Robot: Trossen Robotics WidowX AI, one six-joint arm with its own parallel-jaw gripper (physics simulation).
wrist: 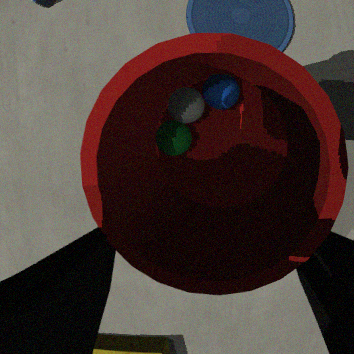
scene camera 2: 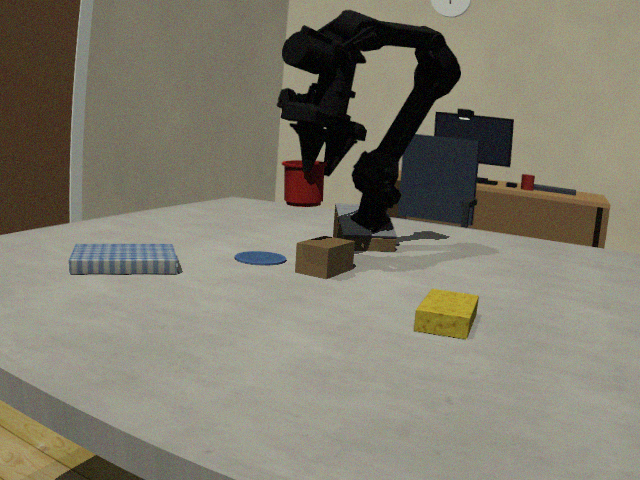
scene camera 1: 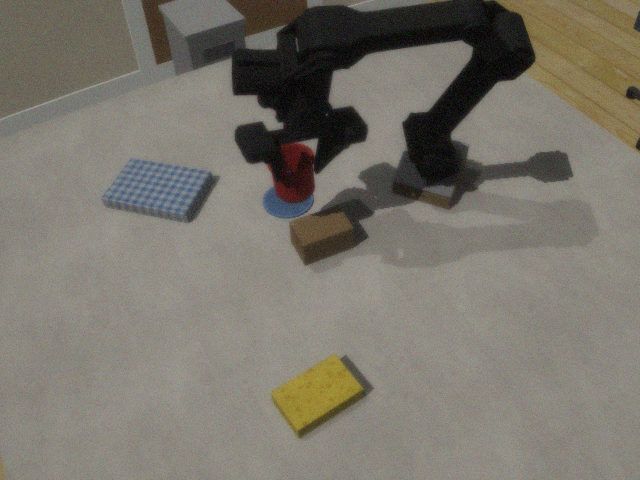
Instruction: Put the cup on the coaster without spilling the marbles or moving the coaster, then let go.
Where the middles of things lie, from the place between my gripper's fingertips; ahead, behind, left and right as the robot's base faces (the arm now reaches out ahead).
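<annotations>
There is the green marble [wrist: 172,137], and my gripper is 30 mm to the left of it, 20 mm short of it and 40 mm above it. Counted from my hand, the grey marble [wrist: 185,104] is 20 mm ahead, 40 mm to the right and 40 mm below. The red cup [scene camera 1: 295,187] is 20 mm below my hand and 30 mm to the right of it, while the blue marble [wrist: 220,91] is 40 mm below my hand and 50 mm to the right of it.
</annotations>
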